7 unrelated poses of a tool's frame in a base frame.
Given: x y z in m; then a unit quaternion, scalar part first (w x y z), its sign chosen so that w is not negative.
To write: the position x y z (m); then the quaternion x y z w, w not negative. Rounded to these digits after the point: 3 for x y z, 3 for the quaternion.
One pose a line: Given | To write
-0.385 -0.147 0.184 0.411 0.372 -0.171 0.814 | -0.385 -0.147 0.184 0.372 -0.171 0.814 0.411
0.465 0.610 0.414 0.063 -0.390 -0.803 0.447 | 0.465 0.610 0.414 -0.390 -0.803 0.447 0.063
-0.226 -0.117 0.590 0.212 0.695 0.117 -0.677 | -0.226 -0.117 0.590 0.695 0.117 -0.677 0.212
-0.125 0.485 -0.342 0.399 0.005 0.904 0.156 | -0.125 0.485 -0.342 0.005 0.904 0.156 0.399
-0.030 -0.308 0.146 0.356 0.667 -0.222 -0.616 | -0.030 -0.308 0.146 0.667 -0.222 -0.616 0.356
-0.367 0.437 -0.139 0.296 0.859 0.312 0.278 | -0.367 0.437 -0.139 0.859 0.312 0.278 0.296
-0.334 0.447 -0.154 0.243 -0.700 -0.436 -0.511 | -0.334 0.447 -0.154 -0.700 -0.436 -0.511 0.243
